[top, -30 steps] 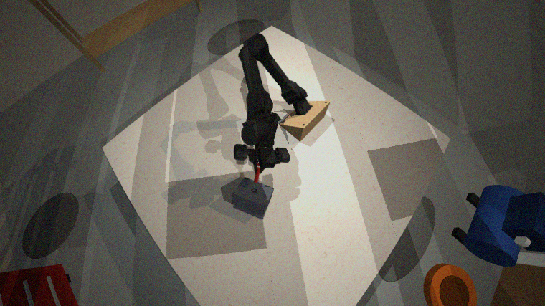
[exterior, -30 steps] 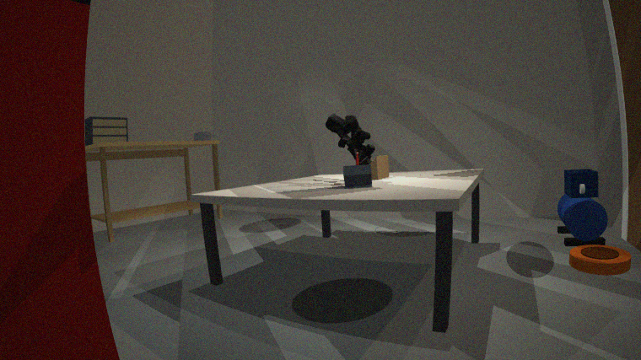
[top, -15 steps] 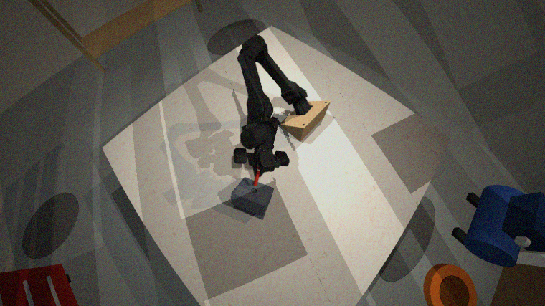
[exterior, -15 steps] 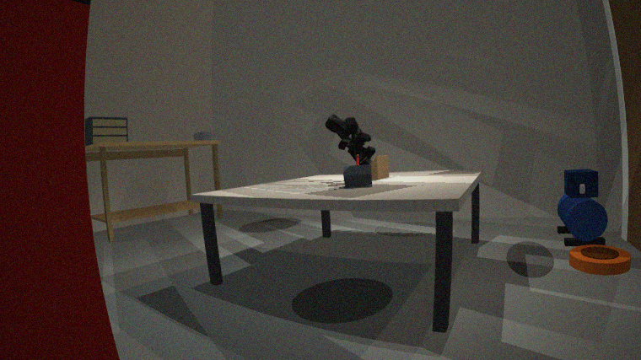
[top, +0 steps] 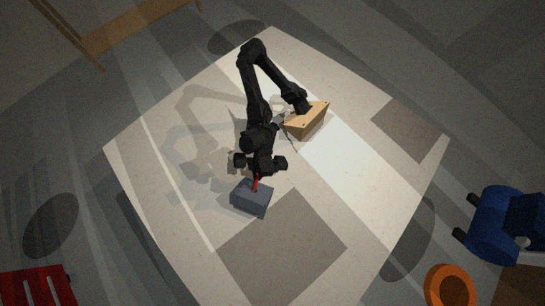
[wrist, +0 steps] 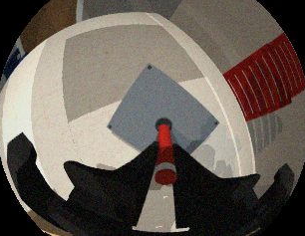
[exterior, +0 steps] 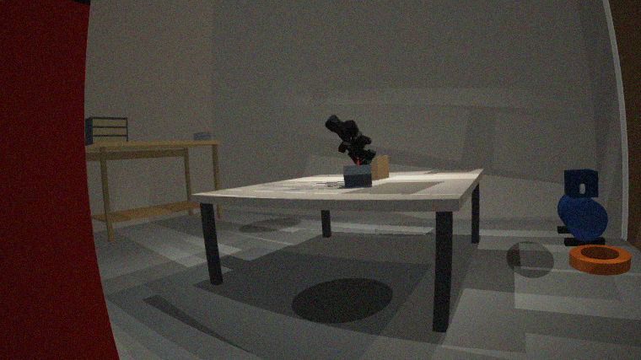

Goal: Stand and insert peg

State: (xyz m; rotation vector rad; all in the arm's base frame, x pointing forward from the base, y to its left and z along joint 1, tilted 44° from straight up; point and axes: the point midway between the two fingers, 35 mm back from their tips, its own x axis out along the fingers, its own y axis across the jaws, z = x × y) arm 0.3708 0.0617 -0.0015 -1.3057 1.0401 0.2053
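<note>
My gripper tip is now 10 mm below the red peg and 10 mm past it. Round my gripper tip: sloped grey panel: 60 mm below, 50 mm ahead, 20 mm to the left.
</note>
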